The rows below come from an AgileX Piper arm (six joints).
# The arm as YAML. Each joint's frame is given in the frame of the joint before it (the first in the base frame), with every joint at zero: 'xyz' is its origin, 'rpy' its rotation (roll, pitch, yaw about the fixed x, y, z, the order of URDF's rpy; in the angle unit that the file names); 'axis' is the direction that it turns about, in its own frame. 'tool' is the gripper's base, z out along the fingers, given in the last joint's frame.
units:
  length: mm
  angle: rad
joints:
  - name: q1
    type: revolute
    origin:
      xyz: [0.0, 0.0, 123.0]
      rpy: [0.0, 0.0, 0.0]
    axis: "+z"
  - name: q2
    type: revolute
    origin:
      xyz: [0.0, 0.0, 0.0]
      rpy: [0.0, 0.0, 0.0]
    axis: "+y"
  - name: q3
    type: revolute
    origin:
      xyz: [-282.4, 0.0, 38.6]
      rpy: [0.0, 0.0, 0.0]
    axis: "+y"
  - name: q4
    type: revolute
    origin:
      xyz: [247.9, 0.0, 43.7]
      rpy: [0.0, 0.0, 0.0]
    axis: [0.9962, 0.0, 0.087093]
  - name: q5
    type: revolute
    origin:
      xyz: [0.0, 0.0, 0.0]
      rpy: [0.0, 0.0, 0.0]
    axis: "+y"
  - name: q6
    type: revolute
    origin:
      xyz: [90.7, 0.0, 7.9]
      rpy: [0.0, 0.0, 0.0]
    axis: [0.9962, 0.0, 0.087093]
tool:
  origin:
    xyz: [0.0, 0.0, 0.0]
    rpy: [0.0, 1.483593, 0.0]
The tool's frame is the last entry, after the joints.
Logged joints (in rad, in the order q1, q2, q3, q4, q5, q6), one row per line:
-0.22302, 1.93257, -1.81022, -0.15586, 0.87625, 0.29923
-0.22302, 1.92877, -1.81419, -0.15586, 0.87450, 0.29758
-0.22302, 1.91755, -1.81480, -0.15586, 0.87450, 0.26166
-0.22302, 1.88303, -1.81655, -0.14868, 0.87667, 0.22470
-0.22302, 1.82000, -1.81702, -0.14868, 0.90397, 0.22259
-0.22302, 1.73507, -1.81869, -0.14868, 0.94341, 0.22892
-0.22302, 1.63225, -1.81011, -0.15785, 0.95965, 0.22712
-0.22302, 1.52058, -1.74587, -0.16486, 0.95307, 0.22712
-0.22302, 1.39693, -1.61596, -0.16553, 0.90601, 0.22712
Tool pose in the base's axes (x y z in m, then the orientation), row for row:
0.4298, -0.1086, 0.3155, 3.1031, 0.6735, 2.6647
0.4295, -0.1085, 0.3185, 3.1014, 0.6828, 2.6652
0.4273, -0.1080, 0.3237, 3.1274, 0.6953, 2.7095
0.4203, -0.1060, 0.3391, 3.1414, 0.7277, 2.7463
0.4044, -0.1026, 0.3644, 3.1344, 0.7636, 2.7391
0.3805, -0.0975, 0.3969, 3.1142, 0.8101, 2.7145
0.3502, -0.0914, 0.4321, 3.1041, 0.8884, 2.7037
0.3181, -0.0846, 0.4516, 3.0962, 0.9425, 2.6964
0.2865, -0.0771, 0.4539, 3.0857, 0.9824, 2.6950
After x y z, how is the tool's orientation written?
As angles about the fixed x, y, z axes (roll, pitch, yaw), in radians.
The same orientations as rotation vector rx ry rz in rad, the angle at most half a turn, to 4 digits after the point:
0.5681, 2.4078, -0.1583
0.5644, 2.3989, -0.1585
0.5199, 2.3983, -0.1736
0.4755, 2.3748, -0.1809
0.4735, 2.3383, -0.1831
0.4821, 2.2880, -0.1812
0.4711, 2.2101, -0.1922
0.4620, 2.1565, -0.1992
0.4478, 2.1180, -0.1974

